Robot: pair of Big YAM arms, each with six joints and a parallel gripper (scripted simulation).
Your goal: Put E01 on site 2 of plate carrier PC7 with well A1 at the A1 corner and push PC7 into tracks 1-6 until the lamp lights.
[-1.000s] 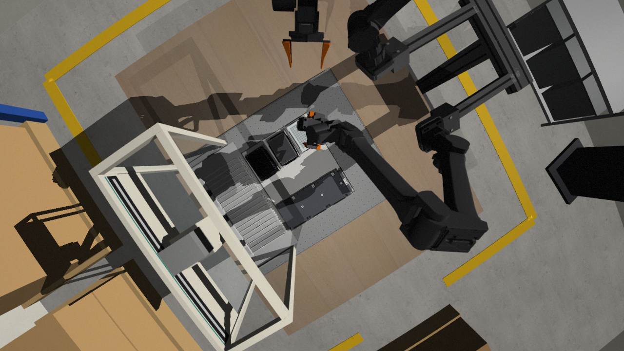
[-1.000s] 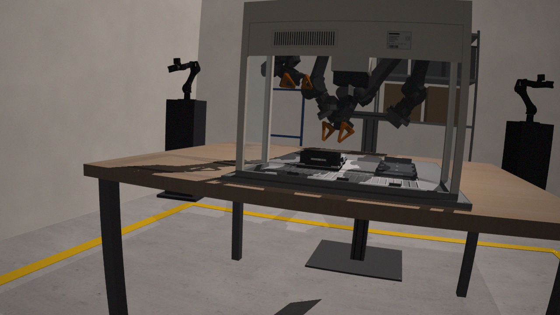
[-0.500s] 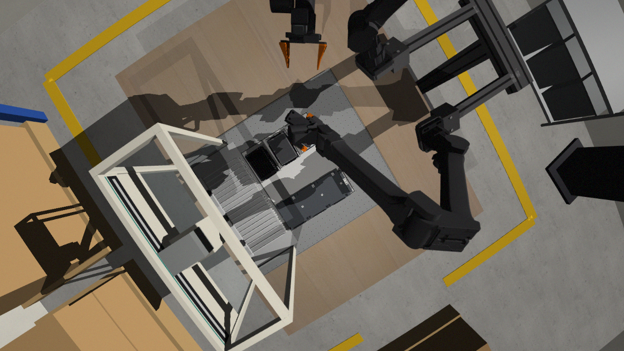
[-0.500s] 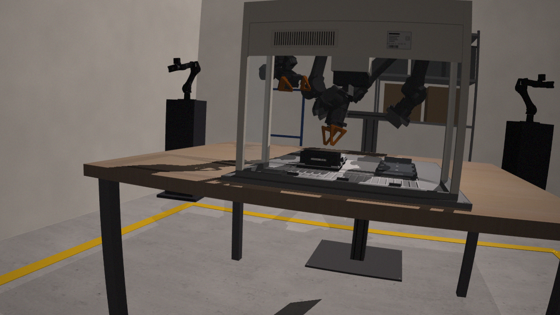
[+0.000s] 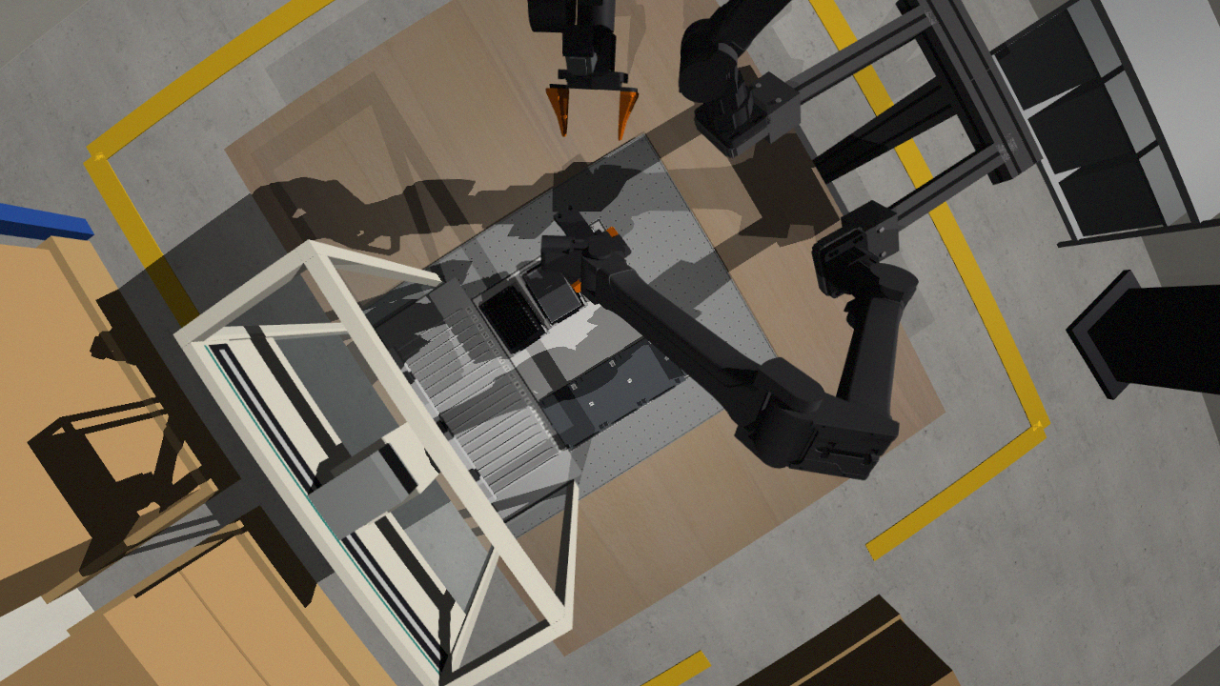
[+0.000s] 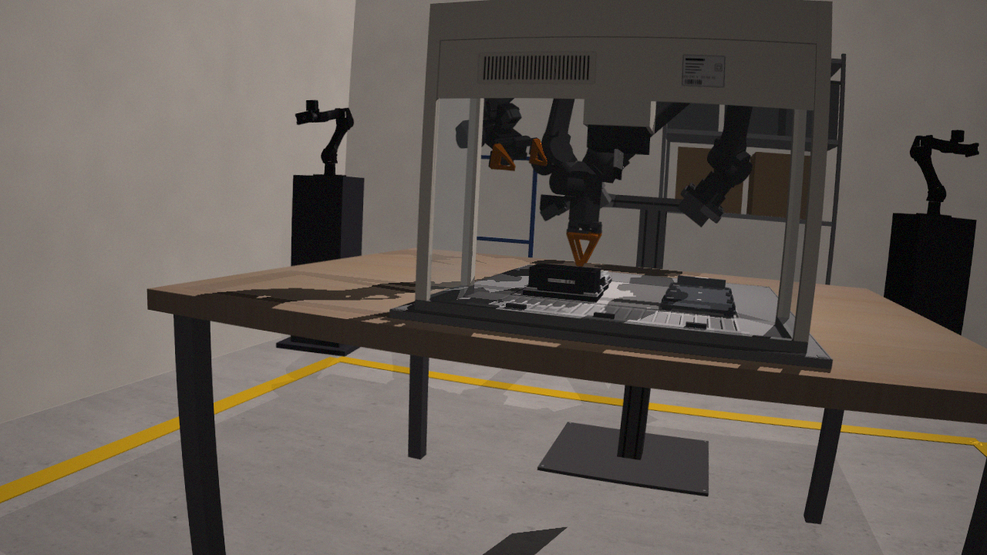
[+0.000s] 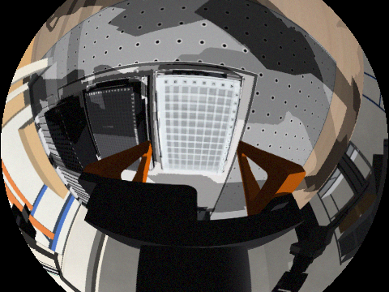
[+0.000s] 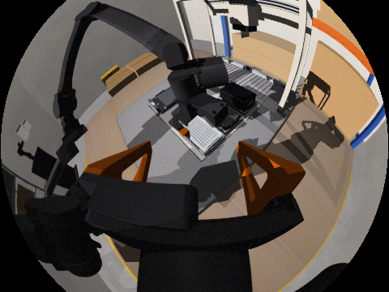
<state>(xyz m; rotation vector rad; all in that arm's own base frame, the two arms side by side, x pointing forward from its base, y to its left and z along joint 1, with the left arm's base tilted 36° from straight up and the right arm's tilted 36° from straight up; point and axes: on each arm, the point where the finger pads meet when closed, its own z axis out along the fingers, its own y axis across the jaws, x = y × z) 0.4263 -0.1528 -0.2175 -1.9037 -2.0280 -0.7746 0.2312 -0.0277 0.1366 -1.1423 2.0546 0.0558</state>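
Note:
The white plate E01 lies 3 cm below my left hand. Round my left hand: carrier PC7: 15 cm ahead, 25 cm to the left, 3 cm below.

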